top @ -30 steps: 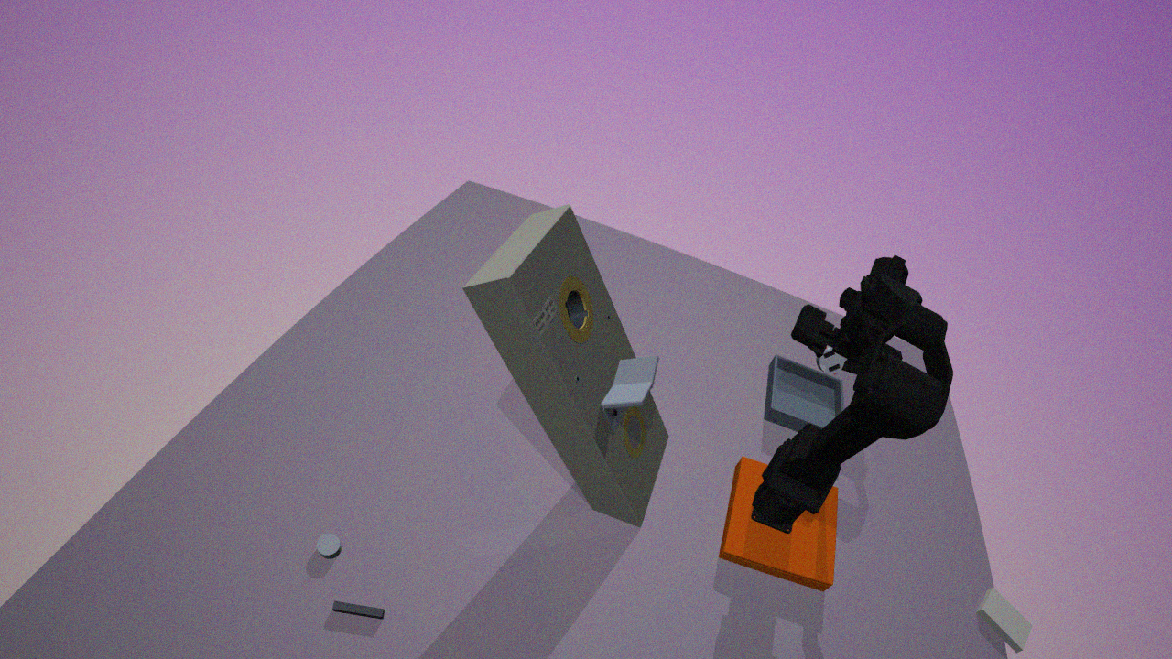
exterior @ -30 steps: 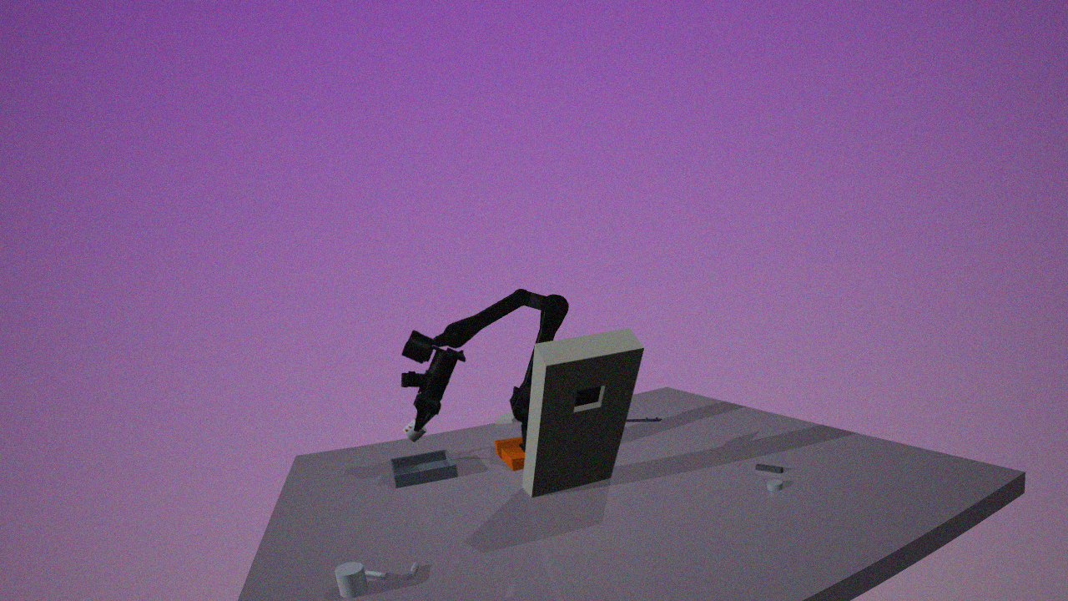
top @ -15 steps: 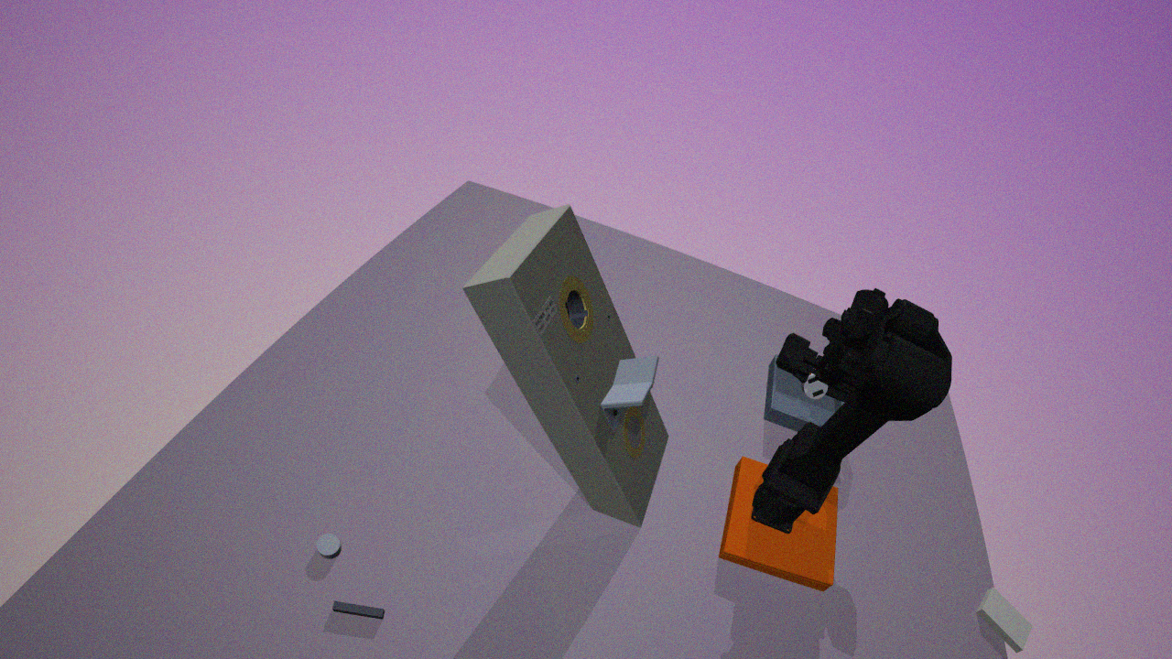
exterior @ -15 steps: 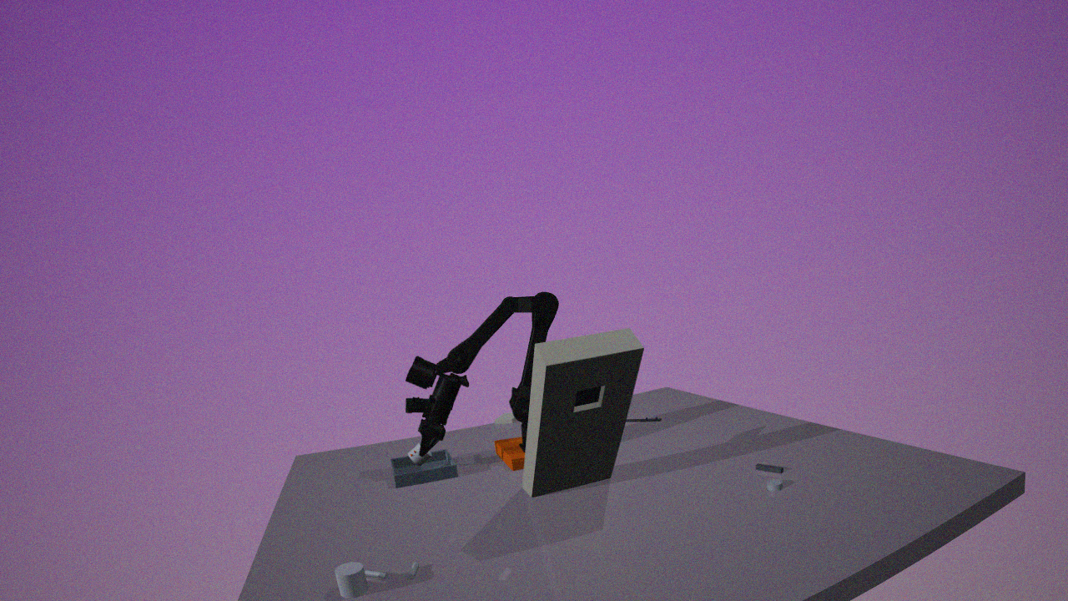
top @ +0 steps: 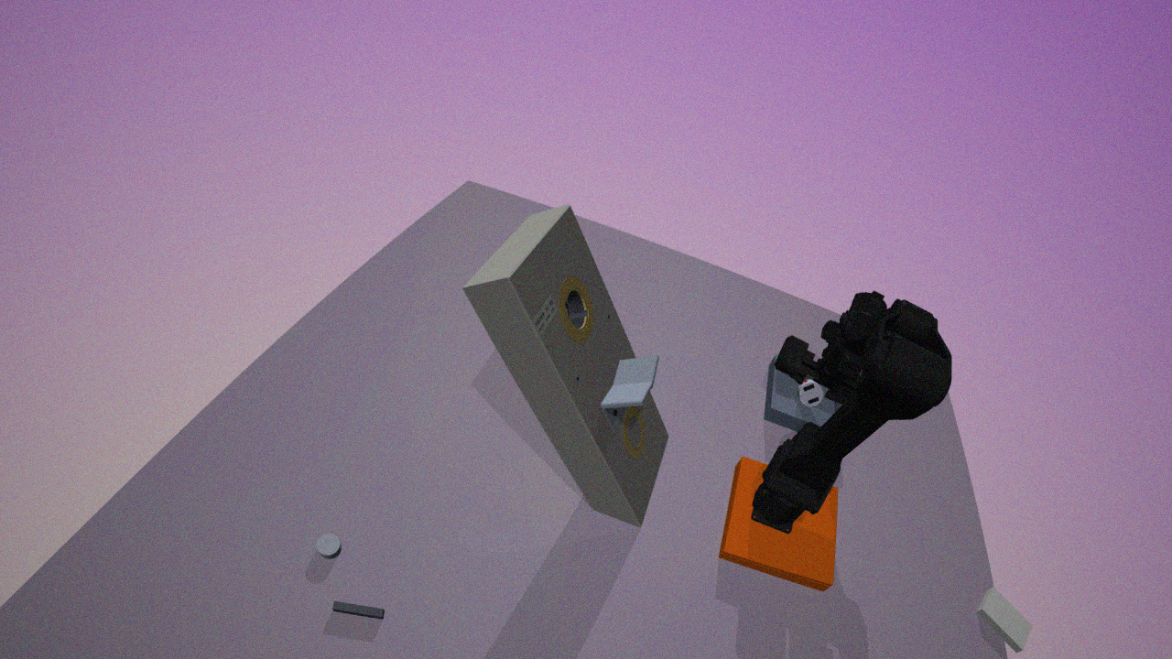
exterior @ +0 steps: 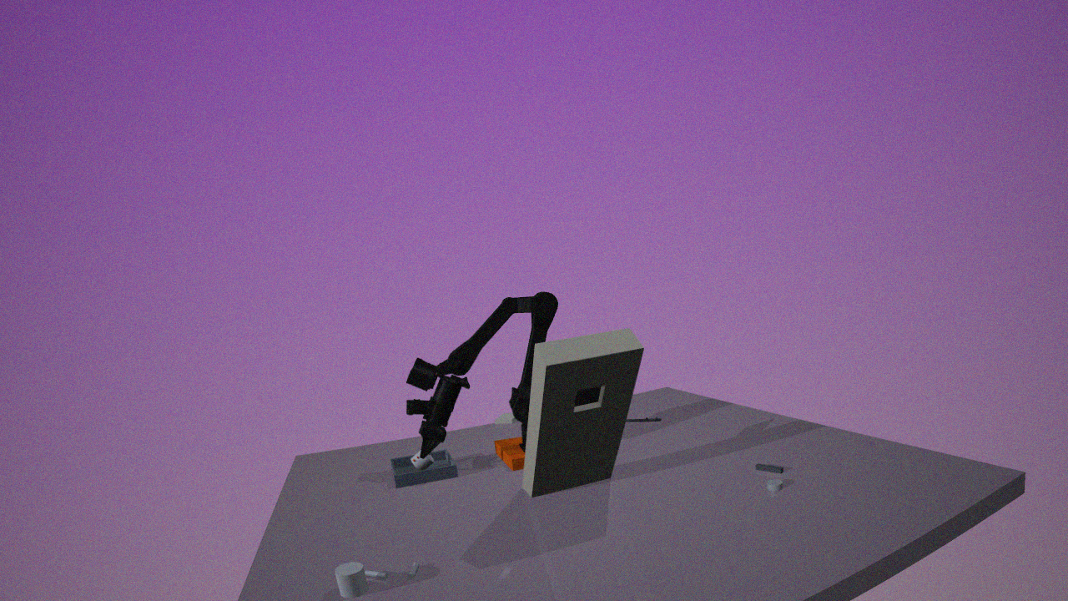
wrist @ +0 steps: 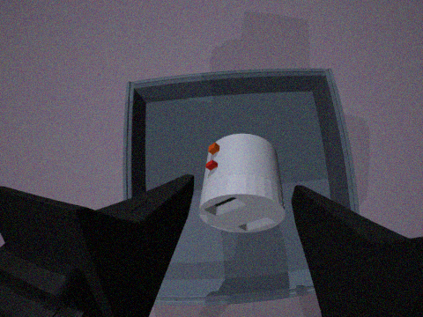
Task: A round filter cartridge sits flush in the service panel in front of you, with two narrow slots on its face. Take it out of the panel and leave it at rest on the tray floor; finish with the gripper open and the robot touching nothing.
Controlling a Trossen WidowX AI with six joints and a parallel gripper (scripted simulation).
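Right now the grey round filter cartridge is 1 cm below my gripper tip. From my gripper tip the other things lie so: grey tray: 4 cm below; then service panel: 36 cm ahead, 30 cm to the left, 12 cm above; then shelf: 30 cm to the left, 30 cm ahead, 10 cm above.
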